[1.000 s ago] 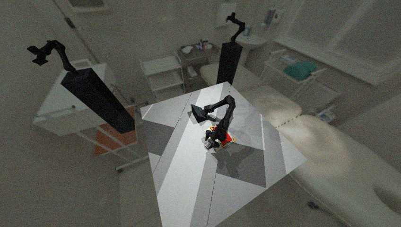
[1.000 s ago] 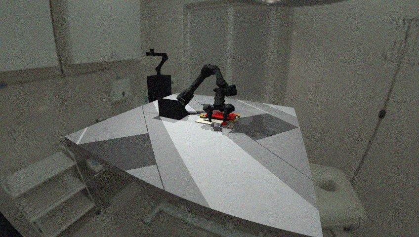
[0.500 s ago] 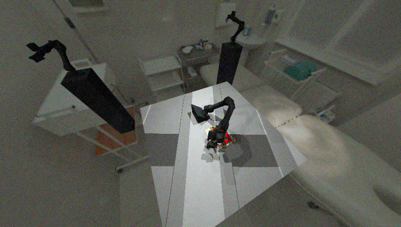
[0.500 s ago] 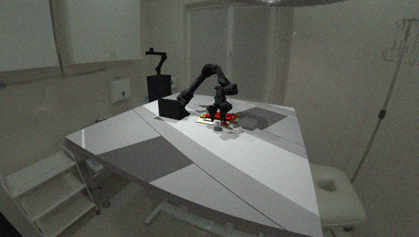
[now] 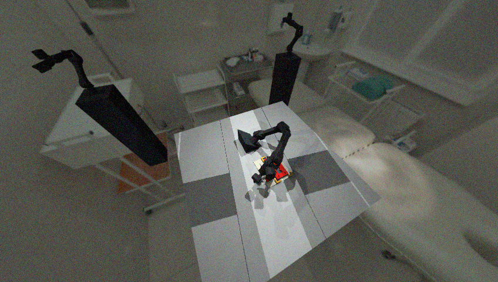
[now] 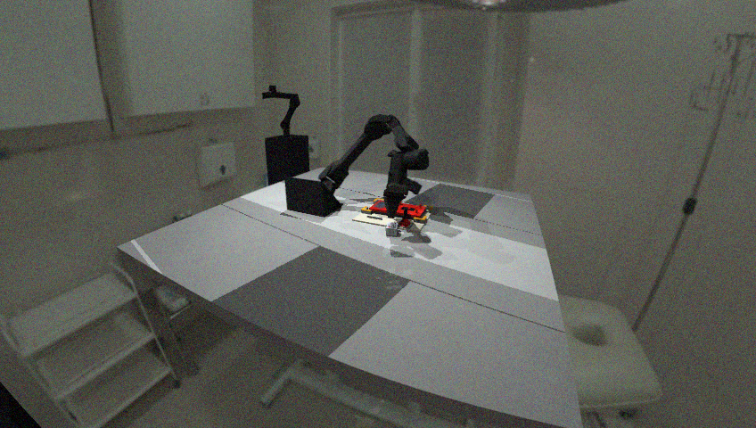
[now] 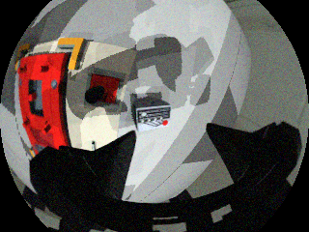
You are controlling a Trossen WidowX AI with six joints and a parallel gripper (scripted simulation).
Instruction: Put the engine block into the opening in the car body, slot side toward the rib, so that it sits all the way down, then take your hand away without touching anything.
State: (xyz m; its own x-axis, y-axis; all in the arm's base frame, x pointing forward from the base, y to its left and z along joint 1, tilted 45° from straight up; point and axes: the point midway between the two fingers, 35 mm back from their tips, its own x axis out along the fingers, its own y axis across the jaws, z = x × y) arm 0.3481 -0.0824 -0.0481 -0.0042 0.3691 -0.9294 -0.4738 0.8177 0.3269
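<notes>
My gripper tip is 5 cm above the grey engine block and 1 cm to the right of it.
</notes>
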